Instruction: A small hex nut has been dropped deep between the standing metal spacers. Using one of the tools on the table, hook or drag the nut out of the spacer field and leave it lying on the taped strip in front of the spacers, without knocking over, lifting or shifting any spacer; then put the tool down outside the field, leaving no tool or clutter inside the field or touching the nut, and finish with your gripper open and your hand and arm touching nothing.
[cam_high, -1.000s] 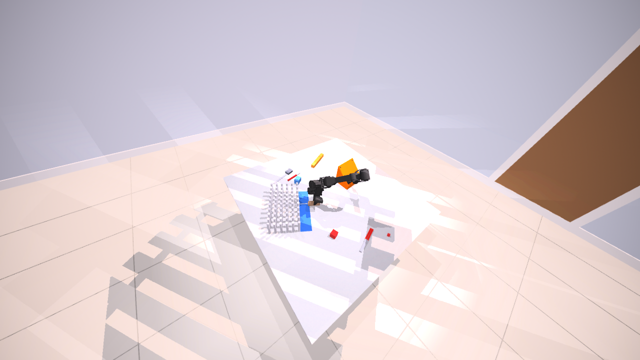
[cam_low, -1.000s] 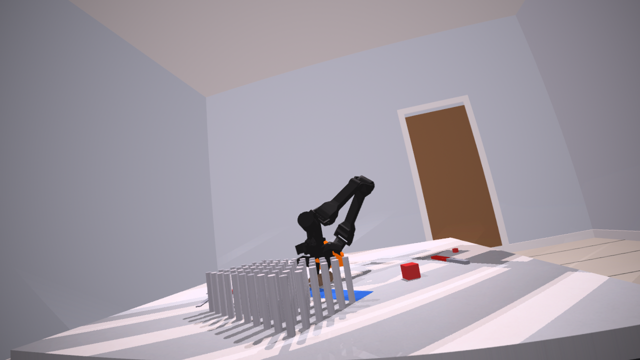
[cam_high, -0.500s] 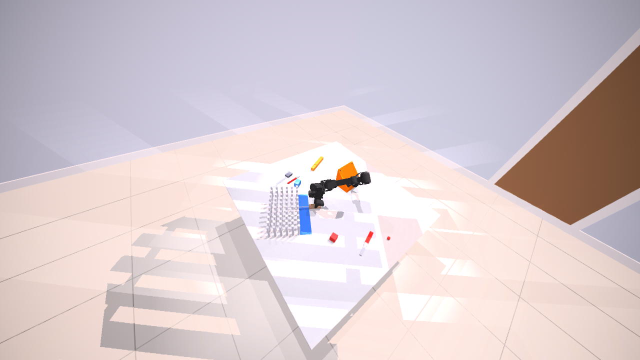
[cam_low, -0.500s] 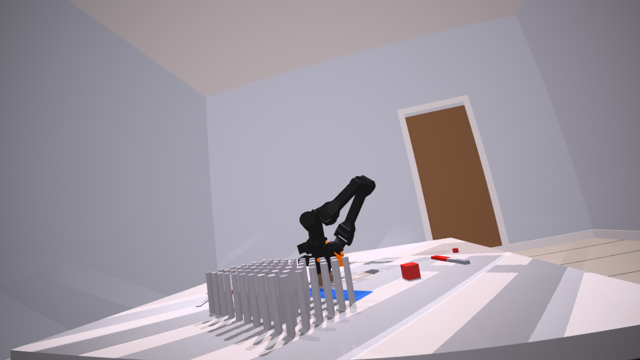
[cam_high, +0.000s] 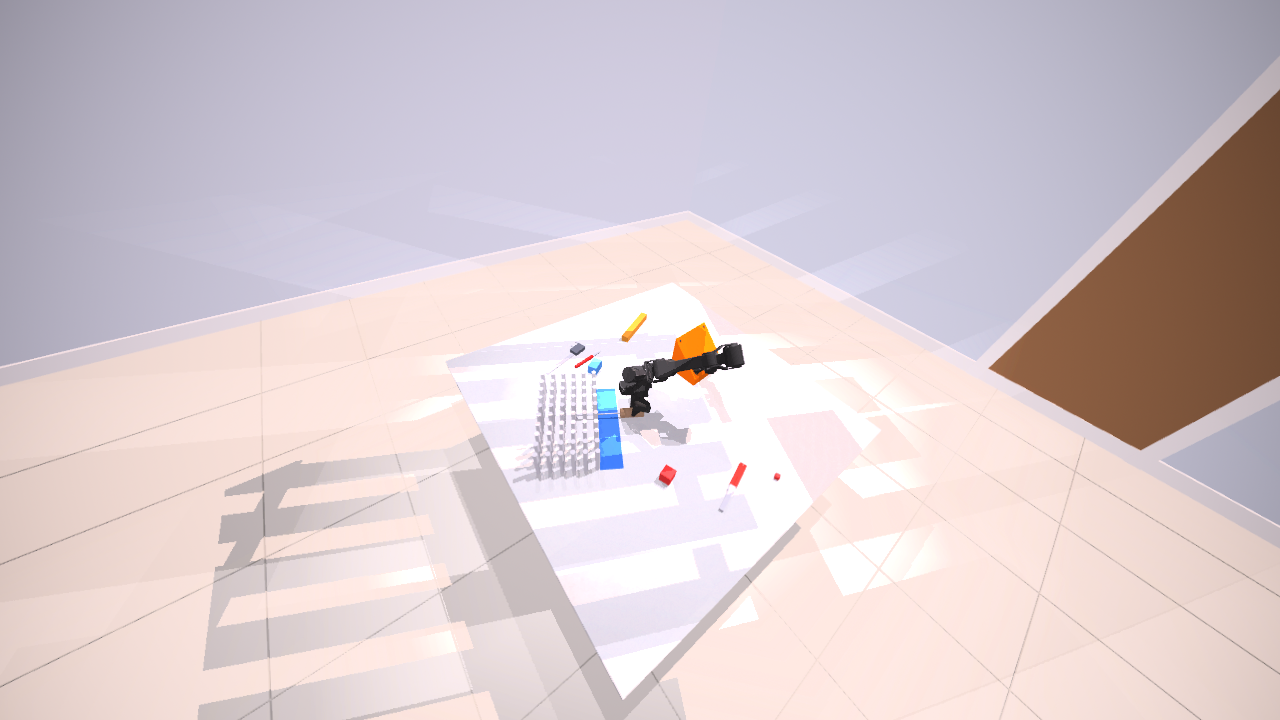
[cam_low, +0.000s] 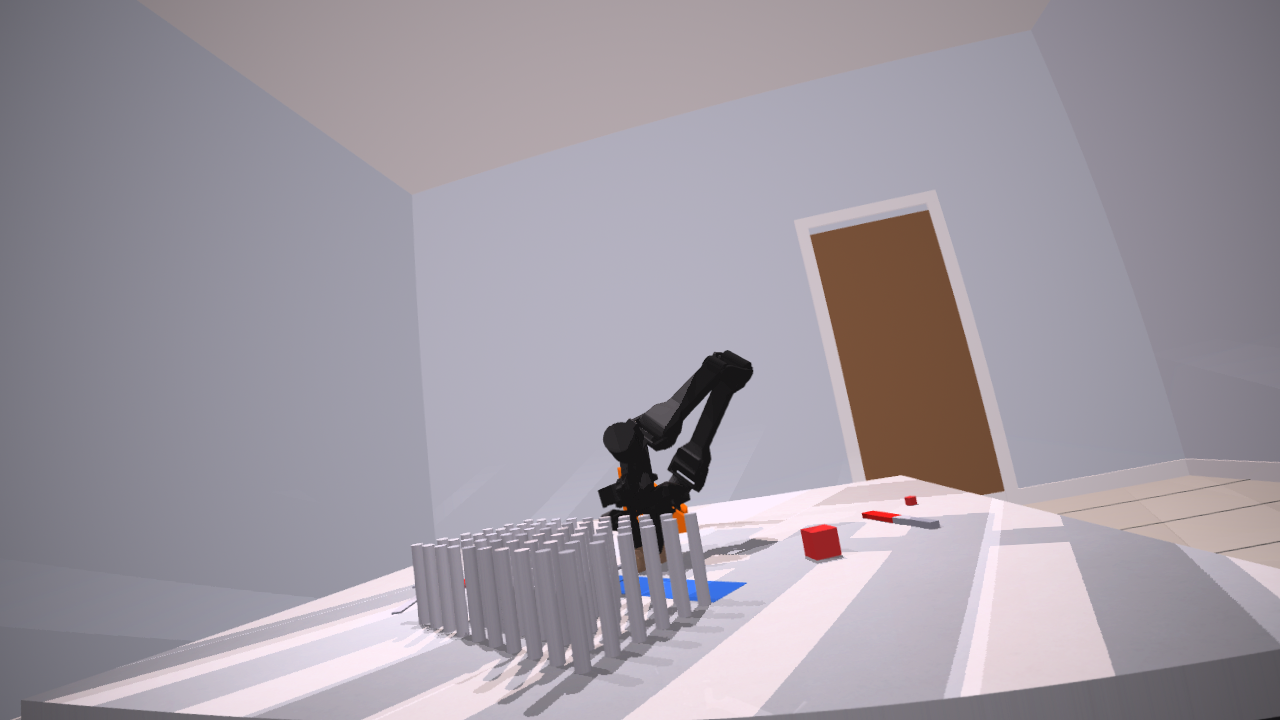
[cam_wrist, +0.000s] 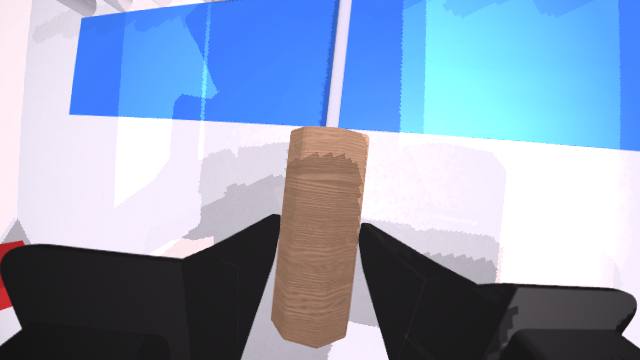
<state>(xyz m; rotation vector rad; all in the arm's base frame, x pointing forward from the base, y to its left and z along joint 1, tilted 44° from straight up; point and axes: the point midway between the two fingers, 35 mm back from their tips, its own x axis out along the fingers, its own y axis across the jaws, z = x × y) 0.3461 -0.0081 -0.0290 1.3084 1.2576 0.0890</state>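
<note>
Right now the blue taped strip is 10 cm ahead of my gripper tip, 3 cm to the right of it and 2 cm below it. Also, from my gripper tip: blue block: 5 cm behind, 28 cm to the right; then yellow bar: 38 cm behind, 38 cm to the right; then thin red stick: 9 cm behind, 35 cm to the right, 1 cm below.
</note>
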